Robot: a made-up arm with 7 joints. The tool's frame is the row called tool.
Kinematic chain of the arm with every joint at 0, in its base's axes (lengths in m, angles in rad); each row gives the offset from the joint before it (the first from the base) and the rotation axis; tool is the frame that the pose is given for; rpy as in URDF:
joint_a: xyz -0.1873 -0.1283 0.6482 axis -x
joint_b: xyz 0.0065 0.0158 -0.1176 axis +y
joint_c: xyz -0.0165 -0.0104 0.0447 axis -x
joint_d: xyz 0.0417 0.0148 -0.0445 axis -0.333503 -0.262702 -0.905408
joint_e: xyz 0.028 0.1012 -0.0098 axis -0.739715 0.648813 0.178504
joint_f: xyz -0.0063 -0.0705 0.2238 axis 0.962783 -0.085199 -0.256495
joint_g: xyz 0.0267 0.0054 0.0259 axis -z
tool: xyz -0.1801 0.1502 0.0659 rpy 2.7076 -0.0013 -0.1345
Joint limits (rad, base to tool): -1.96..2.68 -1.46..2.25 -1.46..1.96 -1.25..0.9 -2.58..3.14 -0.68..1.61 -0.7..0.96
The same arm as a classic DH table. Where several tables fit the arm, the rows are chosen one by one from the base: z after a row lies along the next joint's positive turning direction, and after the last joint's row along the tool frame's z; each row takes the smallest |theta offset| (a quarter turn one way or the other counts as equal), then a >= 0, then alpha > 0; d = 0 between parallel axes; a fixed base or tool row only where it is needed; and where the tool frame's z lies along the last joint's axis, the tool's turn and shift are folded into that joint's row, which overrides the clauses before.
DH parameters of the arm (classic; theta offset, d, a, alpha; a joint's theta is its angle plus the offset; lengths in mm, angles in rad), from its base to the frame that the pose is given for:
base (fixed): -1.5708 648.2 128.3 1.5708
joint_a: -1.5708 180.8 117.6 1.5708
joint_b: 0 5.4 -44.7 -1.5708
joint_c: -1.2884 -38.9 26.6 -1.2308
joint_d: 0.6132 17.4 93.3 1.6563
joint_e: 1.3342 -100.2 -212.2 2.5205
joint_f: -1.5173 -145.4 -7.7 -1.3114
joint_g: -1.5274 171.5 -198.3 -0.434
tool (fixed): 0.0031 -297.9 0 0
Joint limits (rad, base to tool): -1.96..2.68 -1.46..2.25 -1.46..1.96 -1.25..0.9 -2.58..3.14 -0.68..1.61 -0.7..0.96

